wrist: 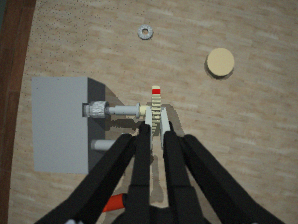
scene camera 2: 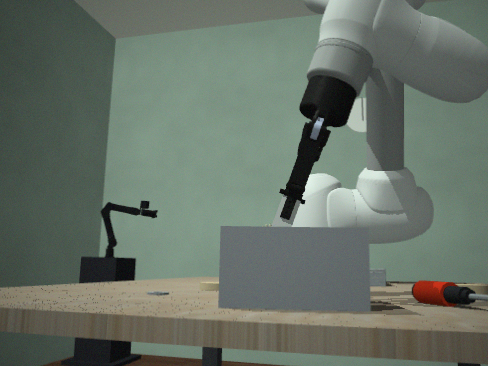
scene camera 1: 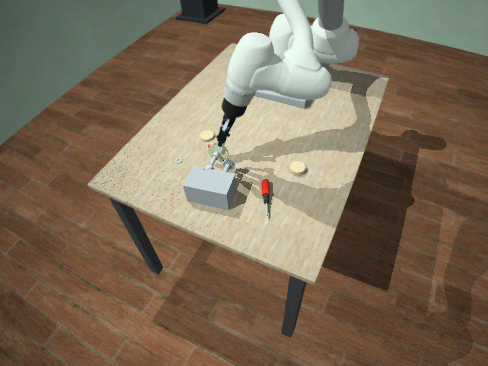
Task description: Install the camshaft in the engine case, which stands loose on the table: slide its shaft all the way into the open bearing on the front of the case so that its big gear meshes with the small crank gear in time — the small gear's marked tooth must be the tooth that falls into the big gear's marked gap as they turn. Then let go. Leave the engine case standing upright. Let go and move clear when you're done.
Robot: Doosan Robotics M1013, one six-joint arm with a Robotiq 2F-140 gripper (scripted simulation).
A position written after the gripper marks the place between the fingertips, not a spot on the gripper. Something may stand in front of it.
In view: the gripper (scene camera 2: 276,241) and a grey engine case (scene camera 2: 286,268).
The grey engine case shows as well in the wrist view (wrist: 68,113) and in scene camera 1 (scene camera 1: 214,188). The gripper also shows in the wrist view (wrist: 155,115).
